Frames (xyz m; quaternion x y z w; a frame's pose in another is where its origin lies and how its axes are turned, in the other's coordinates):
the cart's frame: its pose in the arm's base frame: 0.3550 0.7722 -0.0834 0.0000 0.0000 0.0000 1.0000
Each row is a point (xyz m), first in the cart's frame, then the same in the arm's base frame.
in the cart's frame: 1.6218 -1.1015 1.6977
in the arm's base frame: 1.9768 -0.3293 1.6143
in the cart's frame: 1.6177 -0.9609 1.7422
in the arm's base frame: 1.9727 -0.1887 1.6588
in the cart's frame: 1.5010 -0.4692 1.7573
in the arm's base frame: 1.8560 0.3030 1.6739
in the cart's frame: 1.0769 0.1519 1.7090
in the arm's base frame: 1.4319 0.9241 1.6256
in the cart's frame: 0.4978 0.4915 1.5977
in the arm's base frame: 0.8528 1.2637 1.5143
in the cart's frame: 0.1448 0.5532 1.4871
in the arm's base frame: 0.4998 1.3254 1.4037
